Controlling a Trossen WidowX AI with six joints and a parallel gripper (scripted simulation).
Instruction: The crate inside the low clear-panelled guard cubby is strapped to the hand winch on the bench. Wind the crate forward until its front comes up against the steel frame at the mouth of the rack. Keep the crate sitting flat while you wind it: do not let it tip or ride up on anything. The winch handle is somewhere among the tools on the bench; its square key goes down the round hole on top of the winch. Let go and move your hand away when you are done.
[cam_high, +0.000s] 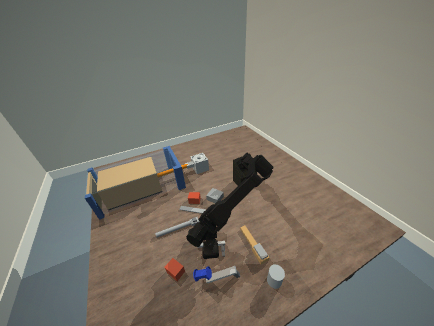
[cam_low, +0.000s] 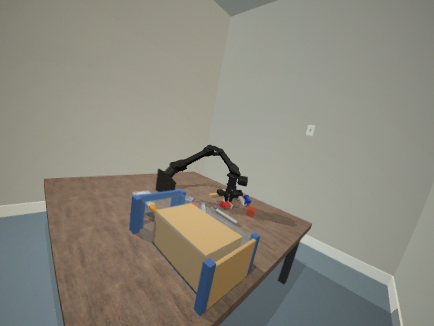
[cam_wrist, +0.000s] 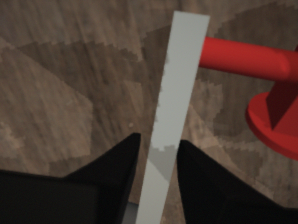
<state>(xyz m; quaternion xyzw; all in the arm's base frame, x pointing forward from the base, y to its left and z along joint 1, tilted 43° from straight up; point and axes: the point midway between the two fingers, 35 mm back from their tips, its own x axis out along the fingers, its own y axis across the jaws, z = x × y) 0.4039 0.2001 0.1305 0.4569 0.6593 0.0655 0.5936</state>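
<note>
The red handle knob lies 6 cm to the right of my gripper tip, 2 cm ahead of it and 2 cm above it. The rest, counted from my gripper tip: red-gripped winch handle 2 cm to the right, 1 cm ahead, 1 cm above; then wooden-handled tool 15 cm behind, 11 cm to the left, 1 cm above; then blue-handled tool 12 cm to the left, 6 cm ahead, 2 cm above.
</note>
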